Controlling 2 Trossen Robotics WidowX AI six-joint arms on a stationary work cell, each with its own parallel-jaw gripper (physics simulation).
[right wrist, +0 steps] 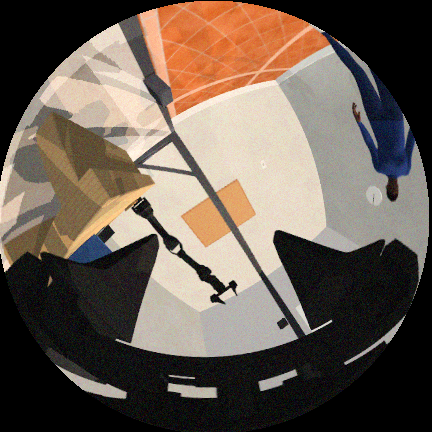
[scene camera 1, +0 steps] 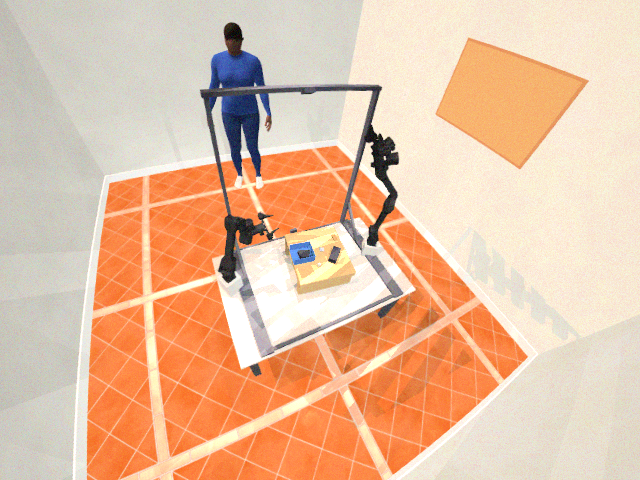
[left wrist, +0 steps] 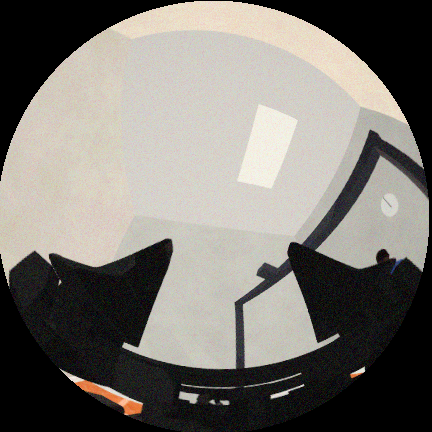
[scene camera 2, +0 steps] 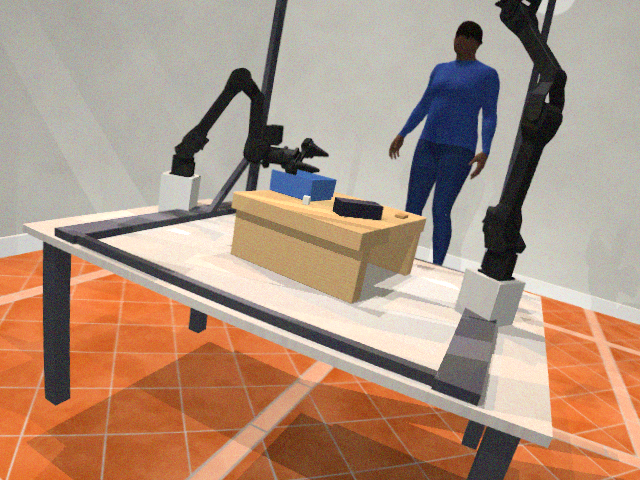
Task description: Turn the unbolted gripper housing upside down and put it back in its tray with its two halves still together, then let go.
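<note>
The gripper housing is a small dark shape inside the blue tray on a raised wooden stand. Its face and the seam of its halves are too small to tell, and the tray walls hide it in scene camera 2. My right gripper is open and empty; in scene camera 2 it appears above the tray, in scene camera 1 up and left of it. My left gripper is open and empty, raised high on the picture's right side, far from the tray.
A black box lies on the wooden stand beside the tray. Small white pieces and a brown piece lie there. A dark frame rises over the table's far edge.
</note>
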